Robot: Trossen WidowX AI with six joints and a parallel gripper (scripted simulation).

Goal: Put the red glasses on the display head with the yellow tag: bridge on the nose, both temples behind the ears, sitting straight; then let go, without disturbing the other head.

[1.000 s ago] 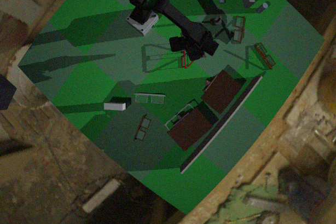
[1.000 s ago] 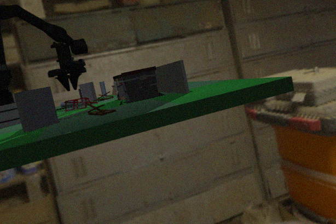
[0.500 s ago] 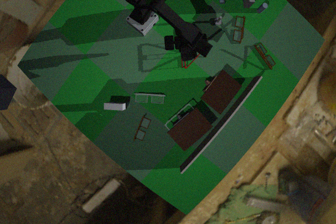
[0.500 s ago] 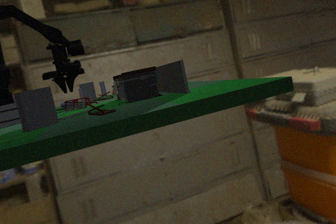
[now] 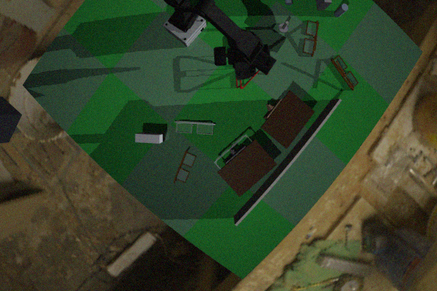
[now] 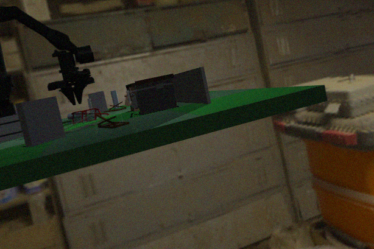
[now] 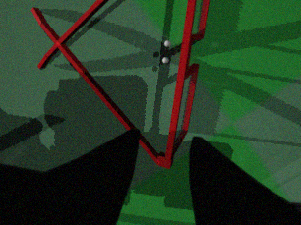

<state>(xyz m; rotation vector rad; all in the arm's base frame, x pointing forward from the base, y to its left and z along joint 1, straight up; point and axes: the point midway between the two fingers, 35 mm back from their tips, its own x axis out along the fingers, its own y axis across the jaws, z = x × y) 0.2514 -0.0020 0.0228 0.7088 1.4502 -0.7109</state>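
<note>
My gripper tip is 22 cm to the right of the round-headed pin, 7 cm short of it and 5 cm above it. The rest, counted from my gripper tip: white-edged backboard (35 cm ahead, 21 cm to the right, 2 cm below).
</note>
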